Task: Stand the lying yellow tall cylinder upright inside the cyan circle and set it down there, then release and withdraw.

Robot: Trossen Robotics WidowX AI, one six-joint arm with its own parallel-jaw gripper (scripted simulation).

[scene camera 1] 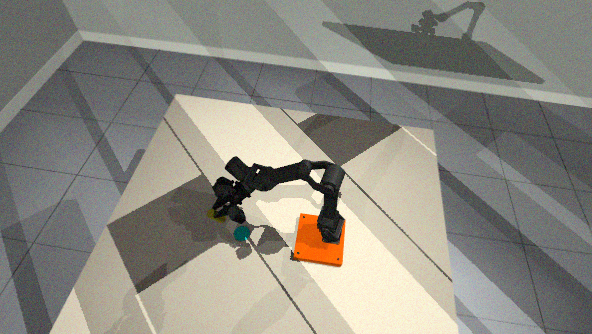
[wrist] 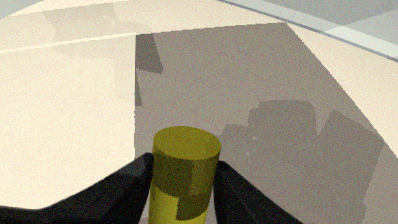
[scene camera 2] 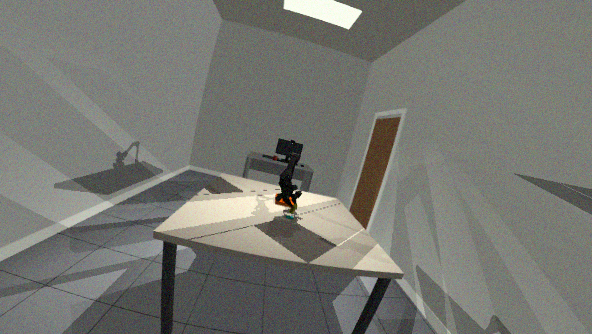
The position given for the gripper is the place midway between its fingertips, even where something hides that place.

The gripper [scene camera 1: 213, 213] holds a yellow tall cylinder.
The gripper also shows in the wrist view [wrist: 184, 165].
